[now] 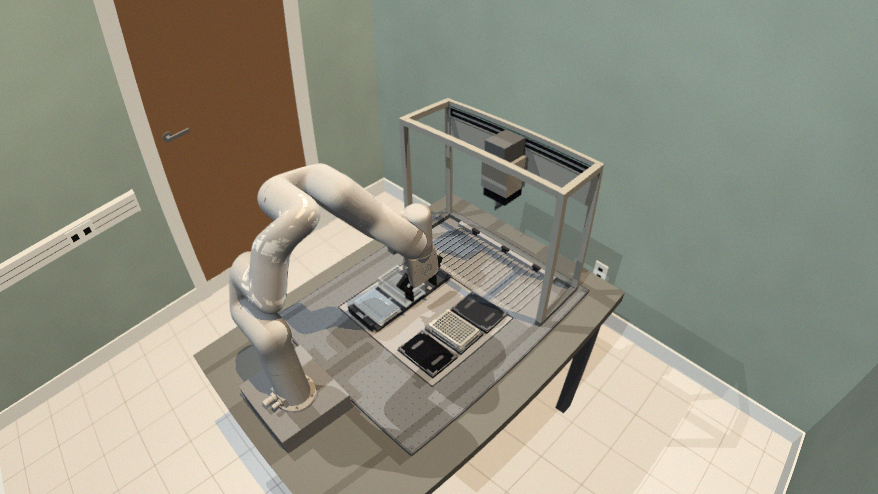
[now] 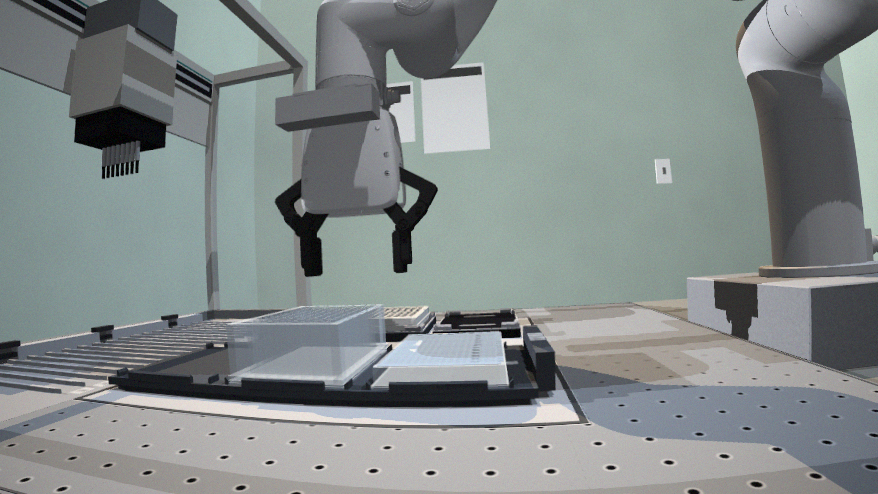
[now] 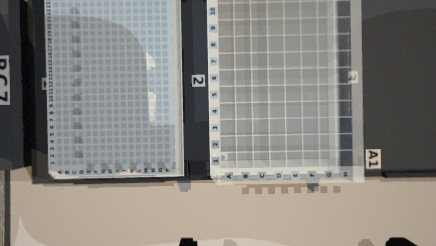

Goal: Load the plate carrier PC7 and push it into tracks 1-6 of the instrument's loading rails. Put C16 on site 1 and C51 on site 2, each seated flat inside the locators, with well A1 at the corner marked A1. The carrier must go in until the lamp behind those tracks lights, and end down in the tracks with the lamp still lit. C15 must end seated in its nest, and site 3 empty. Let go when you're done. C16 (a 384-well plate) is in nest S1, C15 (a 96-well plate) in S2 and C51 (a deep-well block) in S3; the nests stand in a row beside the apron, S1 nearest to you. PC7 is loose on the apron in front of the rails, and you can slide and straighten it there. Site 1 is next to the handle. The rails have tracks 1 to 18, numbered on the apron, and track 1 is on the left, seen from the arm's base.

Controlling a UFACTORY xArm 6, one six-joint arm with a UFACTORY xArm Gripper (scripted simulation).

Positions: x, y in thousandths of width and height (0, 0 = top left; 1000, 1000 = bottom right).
Labels:
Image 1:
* gripper: 480, 590
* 384-well plate C16: 432, 624
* carrier PC7: 504, 560
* nest S3: 544, 633
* nest S1: 490, 707
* frame post: 641, 394
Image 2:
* gripper: 406, 556
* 384-well plate C16: 539, 722
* carrier PC7: 604, 744
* nest S1: 519, 649
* pipetting head: 141, 137
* frame post: 346, 578
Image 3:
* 384-well plate C16: 263, 339
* carrier PC7: 72, 555

